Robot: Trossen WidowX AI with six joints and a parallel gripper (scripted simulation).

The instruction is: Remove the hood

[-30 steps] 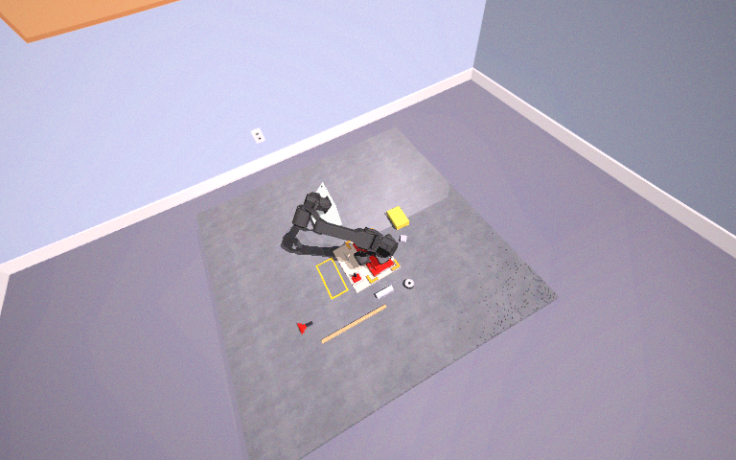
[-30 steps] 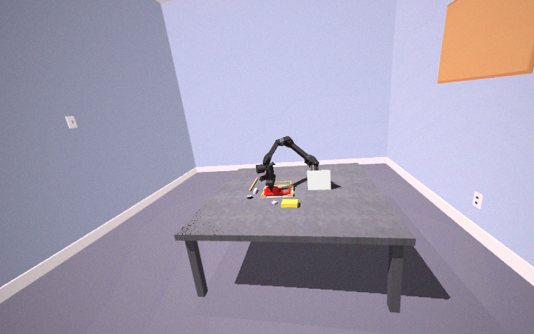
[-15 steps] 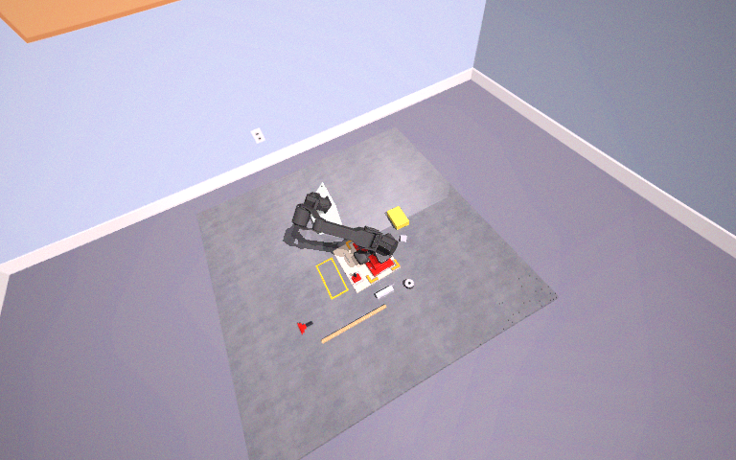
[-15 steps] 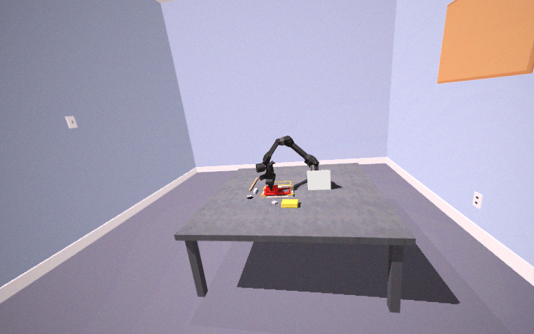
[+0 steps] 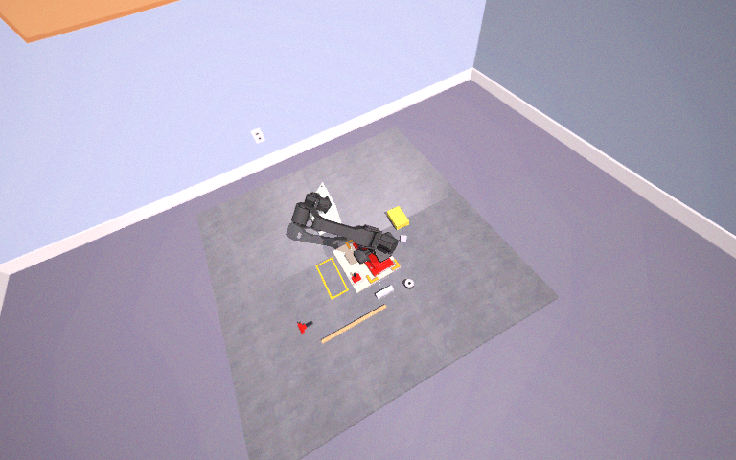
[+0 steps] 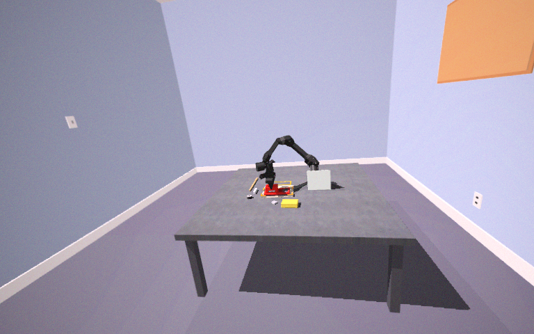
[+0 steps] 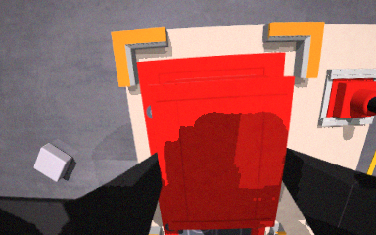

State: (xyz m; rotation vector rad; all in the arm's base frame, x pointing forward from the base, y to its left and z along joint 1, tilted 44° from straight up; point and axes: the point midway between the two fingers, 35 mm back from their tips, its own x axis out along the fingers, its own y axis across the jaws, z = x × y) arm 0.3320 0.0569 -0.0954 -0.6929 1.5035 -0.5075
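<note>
Right now the grey socket is 12 cm to the right of my gripper tip, 4 cm ahead of it and 2 cm below it. The rest, counted from my gripper tip: white cylinder 15 cm ahead, 4 cm to the right, 4 cm below; then yellow block 20 cm to the left, 17 cm behind, 4 cm below; then red hood 1 cm above.
</note>
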